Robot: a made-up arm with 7 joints.
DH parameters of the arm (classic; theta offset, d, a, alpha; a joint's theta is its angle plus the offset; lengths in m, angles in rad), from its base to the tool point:
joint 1: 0 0.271 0 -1.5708
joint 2: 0 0 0 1.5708
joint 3: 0 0.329 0.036 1.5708
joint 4: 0 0 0.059 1.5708
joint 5: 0 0.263 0 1.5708
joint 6: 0 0 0.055 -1.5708
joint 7: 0 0.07 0 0
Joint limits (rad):
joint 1: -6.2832..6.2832
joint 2: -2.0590..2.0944
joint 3: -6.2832..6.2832
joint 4: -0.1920..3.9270
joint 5: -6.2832..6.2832
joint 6: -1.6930..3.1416
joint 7: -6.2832..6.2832
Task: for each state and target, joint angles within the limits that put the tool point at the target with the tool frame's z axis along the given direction. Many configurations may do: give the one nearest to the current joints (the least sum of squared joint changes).
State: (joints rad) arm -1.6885 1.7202 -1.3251 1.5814 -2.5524 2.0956 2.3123
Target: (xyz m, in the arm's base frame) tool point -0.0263 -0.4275 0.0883 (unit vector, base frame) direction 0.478 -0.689 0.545
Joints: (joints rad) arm -0.9061 1.6269 -0.8712 1.1170 -2.4408 2.2936 2.3123
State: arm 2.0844 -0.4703 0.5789 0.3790 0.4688 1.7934 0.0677
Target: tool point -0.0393 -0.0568 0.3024 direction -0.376 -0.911 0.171
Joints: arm 1.6779 -0.4647 0.0245 -0.1899 0.5620 1.9840 0.0677
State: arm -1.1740 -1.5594 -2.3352 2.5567 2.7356 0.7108 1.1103
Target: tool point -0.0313 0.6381 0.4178 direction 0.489 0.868 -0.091
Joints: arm -1.9410 -1.2012 -1.7765 2.1669 3.6859 1.0959 1.1103
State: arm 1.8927 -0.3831 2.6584 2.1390 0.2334 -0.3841 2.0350
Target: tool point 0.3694 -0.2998 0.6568 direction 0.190 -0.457 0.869
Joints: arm 2.5974 -0.6846 2.8987 2.2803 0.4000 -1.0708 2.0350
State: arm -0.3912 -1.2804 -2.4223 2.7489 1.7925 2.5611 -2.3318
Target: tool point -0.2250 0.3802 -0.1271 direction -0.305 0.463 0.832
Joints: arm -1.3799 -2.0581 -2.7168 2.0867 2.2189 2.2995 -2.3318
